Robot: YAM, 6 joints.
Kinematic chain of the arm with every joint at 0, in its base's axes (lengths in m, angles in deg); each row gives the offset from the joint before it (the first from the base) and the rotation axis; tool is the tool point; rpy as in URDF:
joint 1: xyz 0 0 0.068 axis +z
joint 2: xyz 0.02 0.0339 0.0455 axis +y
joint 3: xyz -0.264 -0.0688 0 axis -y
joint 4: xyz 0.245 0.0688 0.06 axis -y
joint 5: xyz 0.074 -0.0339 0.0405 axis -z
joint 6: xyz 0.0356 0 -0.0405 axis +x
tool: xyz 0 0 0 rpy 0 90 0
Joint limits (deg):
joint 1: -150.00..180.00
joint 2: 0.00..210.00
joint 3: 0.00..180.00
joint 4: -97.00..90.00
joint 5: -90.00..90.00
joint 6: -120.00..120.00
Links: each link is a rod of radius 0.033 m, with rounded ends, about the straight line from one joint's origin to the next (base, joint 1, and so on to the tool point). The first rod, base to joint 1, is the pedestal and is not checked.
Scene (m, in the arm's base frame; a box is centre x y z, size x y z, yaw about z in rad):
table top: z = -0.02
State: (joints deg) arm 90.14 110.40 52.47 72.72 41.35 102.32
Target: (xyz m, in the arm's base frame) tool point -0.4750 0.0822 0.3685
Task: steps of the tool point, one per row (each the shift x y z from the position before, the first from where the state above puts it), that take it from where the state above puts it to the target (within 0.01 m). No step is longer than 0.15 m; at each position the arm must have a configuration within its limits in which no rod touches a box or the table.
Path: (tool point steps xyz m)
1: -0.0993 0.0158 0.0239
2: -0.1039 -0.0127 0.0251
3: -0.0999 -0.0418 0.0263
4: -0.0871 -0.0692 0.0270
5: -0.0669 -0.0921 0.0276
6: -0.0405 -0.1082 0.0277

